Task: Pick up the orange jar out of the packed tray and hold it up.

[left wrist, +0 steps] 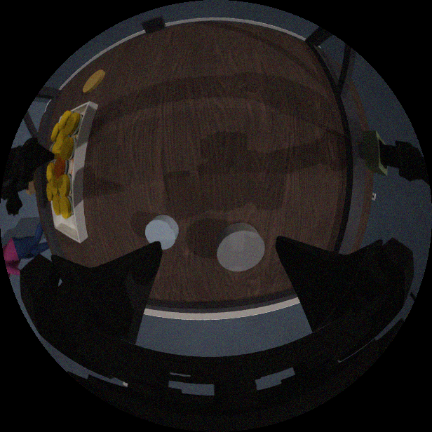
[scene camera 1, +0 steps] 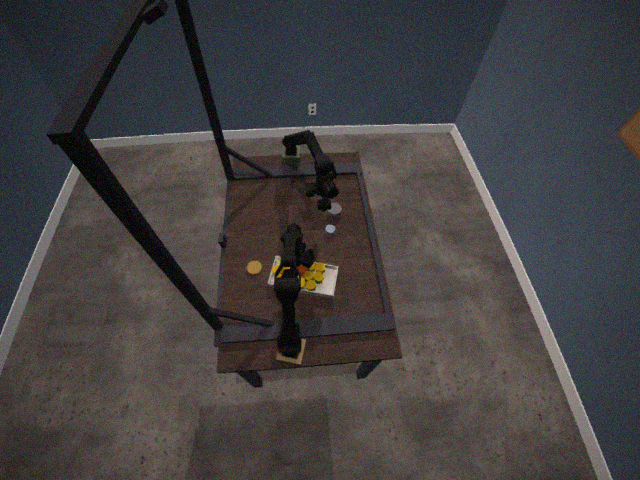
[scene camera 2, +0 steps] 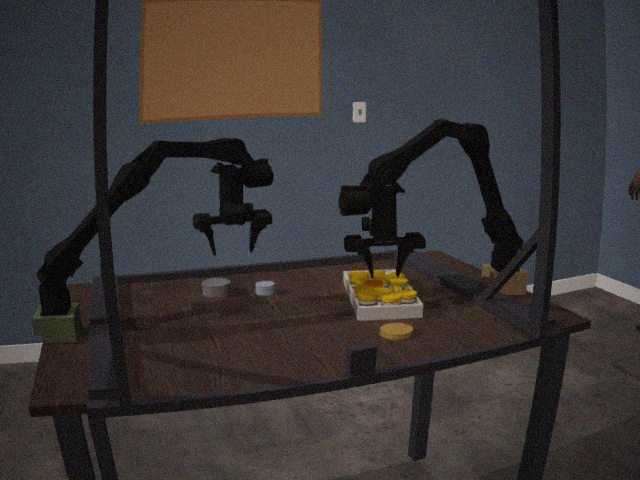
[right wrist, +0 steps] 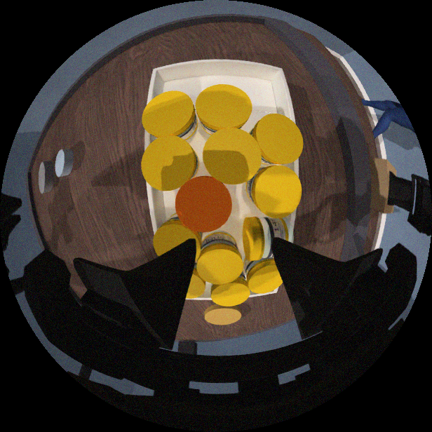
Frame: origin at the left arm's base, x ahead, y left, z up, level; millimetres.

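Where they show: left gripper, between the fingertips: (scene camera 2: pixel 232 254); right gripper, between the fingertips: (scene camera 1: pixel 294 270) (scene camera 2: pixel 384 277); left arm's base, origin of its link: (scene camera 1: pixel 291 151) (scene camera 2: pixel 55 310); right arm's base, origin of its link: (scene camera 1: pixel 291 349).
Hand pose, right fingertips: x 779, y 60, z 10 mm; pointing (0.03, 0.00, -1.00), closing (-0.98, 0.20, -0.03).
Things, the pixels of their centre, and the offset from my right fingertips.
- orange jar, middle of its body: (scene camera 2: pixel 373 291) 19 mm back, 29 mm left, 41 mm down
- white tray, middle of its body: (scene camera 2: pixel 379 298) (scene camera 1: pixel 303 277) 3 mm ahead, 40 mm left, 66 mm down
- grey cylinder, middle of its body: (scene camera 2: pixel 216 287) (scene camera 1: pixel 334 210) 385 mm back, 188 mm left, 52 mm down
- smaller pale blue cylinder, middle of its body: (scene camera 2: pixel 265 288) (scene camera 1: pixel 330 229) 261 mm back, 165 mm left, 55 mm down
- tan disc, middle of its body: (scene camera 2: pixel 396 331) (scene camera 1: pixel 254 267) 42 mm back, 194 mm right, 61 mm down
The orange jar (scene camera 2: pixel 373 283) (left wrist: pixel 60 168) (right wrist: pixel 203 204) stands upright among yellow-lidded jars in the white tray (scene camera 1: pixel 328 287) (scene camera 2: pixel 390 311) (right wrist: pixel 217 64). One yellow-lidded jar (right wrist: pixel 255 238) lies on its side, near the right finger in the right wrist view. My right gripper (scene camera 2: pixel 385 276) (right wrist: pixel 235 244) is partly open and empty, pointing down above the tray. In the right wrist view, the orange lid is above and left of the gap between its fingertips. My left gripper (scene camera 2: pixel 233 253) (left wrist: pixel 219 245) is open and empty, high above the table. The right arm covers part of the tray in scene camera 1.
A grey cylinder (scene camera 1: pixel 334 208) (scene camera 2: pixel 216 287) (left wrist: pixel 241 250) and a smaller pale blue cylinder (scene camera 1: pixel 330 228) (scene camera 2: pixel 264 288) (left wrist: pixel 161 232) stand below the left arm. A tan disc (scene camera 1: pixel 253 267) (scene camera 2: pixel 395 331) (right wrist: pixel 222 316) lies beside the tray. Dark frame posts (scene camera 2: pixel 549 155) rise at the table's edge.
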